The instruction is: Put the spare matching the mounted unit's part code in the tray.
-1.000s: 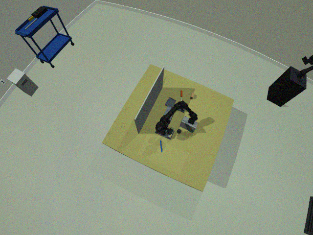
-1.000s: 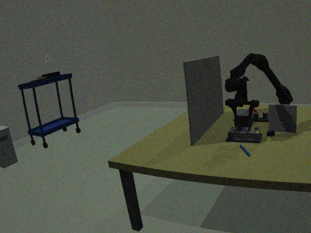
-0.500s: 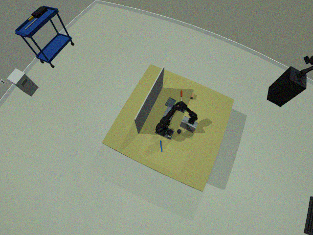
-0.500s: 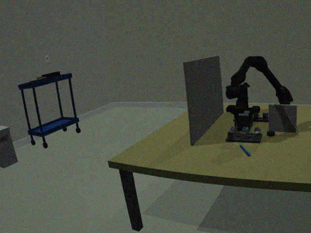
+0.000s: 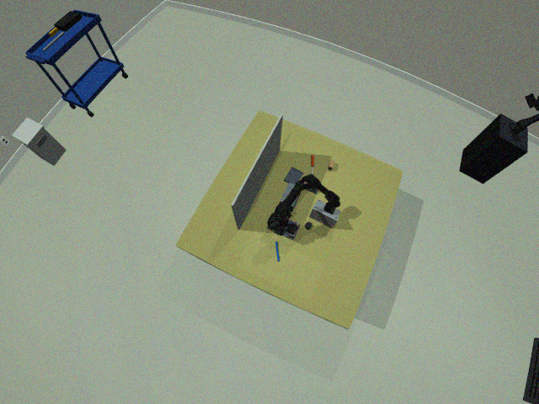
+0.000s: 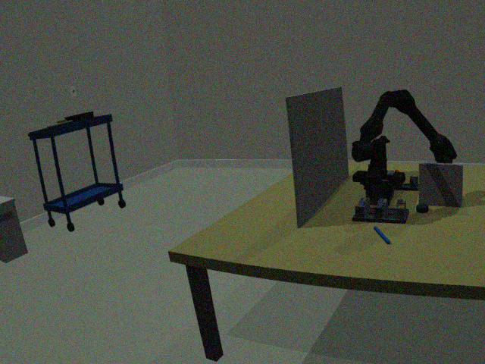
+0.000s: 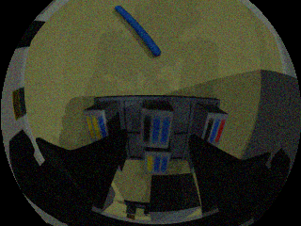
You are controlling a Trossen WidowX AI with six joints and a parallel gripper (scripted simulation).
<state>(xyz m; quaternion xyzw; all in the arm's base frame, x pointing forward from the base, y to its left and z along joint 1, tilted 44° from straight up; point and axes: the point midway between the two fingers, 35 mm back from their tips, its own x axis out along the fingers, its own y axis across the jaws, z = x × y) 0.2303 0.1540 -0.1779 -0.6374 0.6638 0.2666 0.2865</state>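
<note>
My gripper tip is now 410 mm to the left of the dark square tray, 110 mm short of it and 70 mm above it. From my gripper tip the other things lie so: small black puck (150 mm behind, 120 mm to the right, 60 mm below); then blue pen (140 mm to the left, 60 mm below, 40 mm behind); then grey mounted unit (220 mm to the right, 50 mm ahead, 20 mm below).
</note>
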